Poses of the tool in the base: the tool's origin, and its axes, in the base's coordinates. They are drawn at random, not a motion.
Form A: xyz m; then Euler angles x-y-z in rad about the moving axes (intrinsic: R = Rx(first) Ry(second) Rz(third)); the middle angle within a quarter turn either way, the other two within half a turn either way.
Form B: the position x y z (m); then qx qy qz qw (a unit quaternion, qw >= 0). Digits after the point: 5 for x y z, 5 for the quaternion.
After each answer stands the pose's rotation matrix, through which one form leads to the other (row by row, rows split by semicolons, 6 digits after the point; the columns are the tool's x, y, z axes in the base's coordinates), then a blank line. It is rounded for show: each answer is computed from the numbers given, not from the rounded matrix.
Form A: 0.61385 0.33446 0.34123 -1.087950 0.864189 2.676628
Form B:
0.61385 0.33446 0.34123 0.24041 0.53989 0.70618 0.38992
-0.580330 -0.291121 0.760569; 0.810294 -0.112966 0.575032; -0.081486 0.949993 0.301451

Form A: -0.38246 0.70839 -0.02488 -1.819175 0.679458 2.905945
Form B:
-0.38246 0.70839 -0.02488 0.11573 0.76304 0.54404 0.32924
-0.756414 -0.181622 0.628371; 0.534860 0.381244 0.754041; -0.376513 0.906458 -0.191237

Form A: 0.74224 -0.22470 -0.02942 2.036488 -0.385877 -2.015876
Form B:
0.74224 -0.22470 -0.02942 0.53088 0.65282 -0.52275 0.13684
-0.398872 0.836209 -0.376372; 0.550078 -0.110204 -0.827810; -0.733700 -0.537224 -0.416022

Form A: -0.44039 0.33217 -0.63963 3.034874 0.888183 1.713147
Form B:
-0.44039 0.33217 -0.63963 -0.60797 0.66633 -0.31742 0.29263
-0.089495 -0.624442 0.775927; -0.995979 0.059250 -0.067193; -0.004016 -0.778820 -0.627234

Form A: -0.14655 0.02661 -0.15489 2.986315 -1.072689 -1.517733
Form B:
-0.14655 0.02661 -0.15489 -0.64912 -0.56094 0.41555 0.30218
0.025340 0.477091 -0.878488; 0.979372 -0.188071 -0.073888; -0.200470 -0.858495 -0.472016

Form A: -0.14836 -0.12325 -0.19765 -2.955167 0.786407 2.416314
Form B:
-0.14836 -0.12325 -0.19765 -0.29291 0.87252 -0.05495 0.38717
-0.528604 -0.468582 0.707820; -0.553677 0.822374 0.130928; -0.643444 -0.322694 -0.694153

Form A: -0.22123 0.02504 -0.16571 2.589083 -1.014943 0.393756
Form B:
-0.22123 0.02504 -0.16571 0.79867 -0.29446 -0.41188 0.32523
0.487288 -0.202445 -0.849450; -0.738272 -0.615030 -0.276934; -0.466374 0.762072 -0.449157

